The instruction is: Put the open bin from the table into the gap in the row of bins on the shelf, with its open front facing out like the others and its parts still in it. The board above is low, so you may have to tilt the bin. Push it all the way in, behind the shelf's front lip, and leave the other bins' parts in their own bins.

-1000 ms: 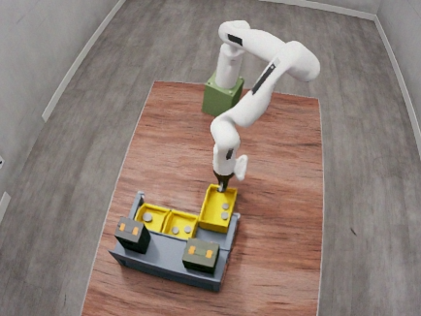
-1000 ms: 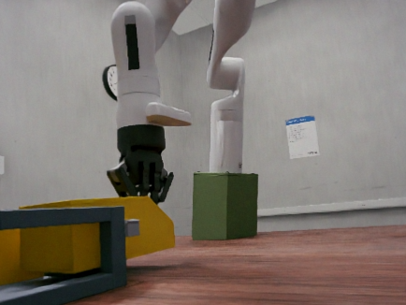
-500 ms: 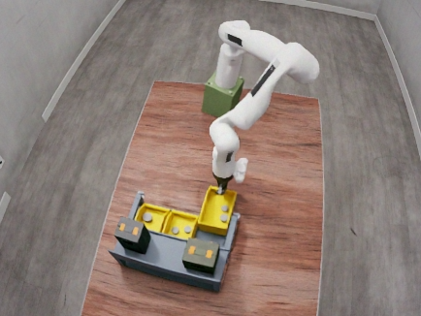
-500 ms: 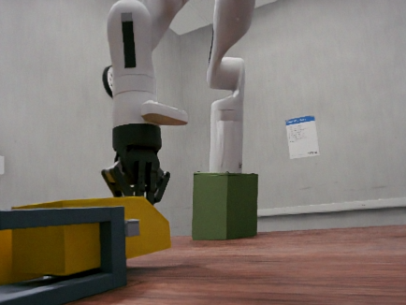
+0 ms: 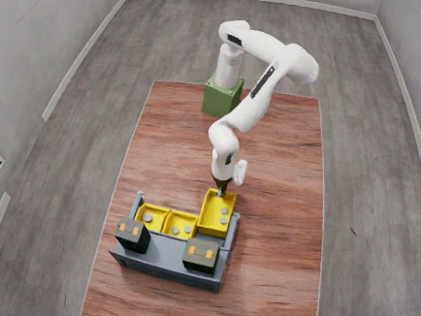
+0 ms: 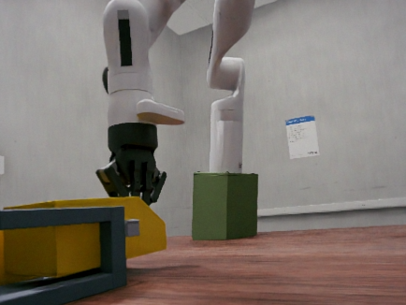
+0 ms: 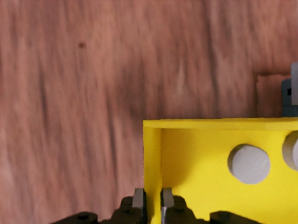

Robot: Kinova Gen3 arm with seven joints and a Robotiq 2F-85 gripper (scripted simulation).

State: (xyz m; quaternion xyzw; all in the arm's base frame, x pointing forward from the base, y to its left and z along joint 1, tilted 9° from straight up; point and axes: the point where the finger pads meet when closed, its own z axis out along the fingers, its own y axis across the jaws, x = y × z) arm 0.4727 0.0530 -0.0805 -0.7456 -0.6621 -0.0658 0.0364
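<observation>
Now: hand 100 mm short of the grey disc part, 20 mm to the right of it and 30 mm above it. From my hand the other things lie so: grey shelf 210 mm ahead, 140 mm to the right.
</observation>
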